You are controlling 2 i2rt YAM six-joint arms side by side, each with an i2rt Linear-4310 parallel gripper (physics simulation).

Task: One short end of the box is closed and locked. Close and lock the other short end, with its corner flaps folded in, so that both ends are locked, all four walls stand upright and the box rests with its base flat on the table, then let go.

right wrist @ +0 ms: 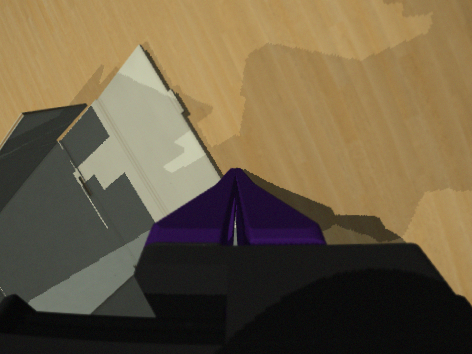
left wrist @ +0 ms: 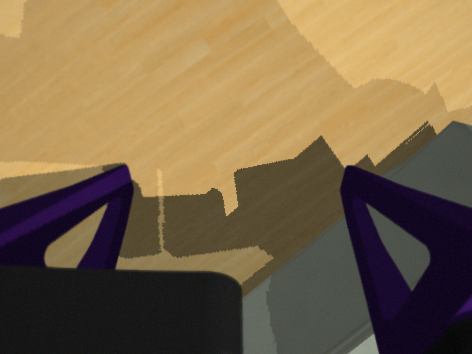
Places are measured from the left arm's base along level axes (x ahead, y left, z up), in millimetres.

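Pixels of known places: left gripper, fingertip midpoint: (left wrist: 236,177); right gripper, fingertip midpoint: (right wrist: 235,177).
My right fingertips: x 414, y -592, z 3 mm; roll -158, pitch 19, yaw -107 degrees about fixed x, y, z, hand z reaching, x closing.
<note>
Behind a point stands the place of what it marks.
The grey box (left wrist: 315,280) @(x 294, y -225, z 34 mm) (right wrist: 45,220) @(x 415, y -388, z 6 mm) shows in part in both views. In the left wrist view a grey panel of it crosses the lower right. In the right wrist view a pale end panel (right wrist: 135,130) @(x 461, y -531, z 3 mm) with double crease lines lies opened outward from the grey base, and a dark upright part (right wrist: 42,130) @(x 479, y -477, z 30 mm) is at the far left. The locked end cannot be made out. My left gripper (left wrist: 236,177) @(x 281, y -166, z 16 mm) is open and empty, with its right finger over the grey panel. My right gripper (right wrist: 235,177) @(x 414, y -592, z 3 mm) is shut on nothing, its tips by the pale panel's outer edge. It hides the panel's near part.
The wooden table (left wrist: 150,75) @(x 266, y -113, z 0 mm) (right wrist: 320,110) @(x 437, y -646, z 0 mm) extends beyond the box in both views. Shadows of the arms and box fall across it. Dark gripper bodies cover the bottom of both views.
</note>
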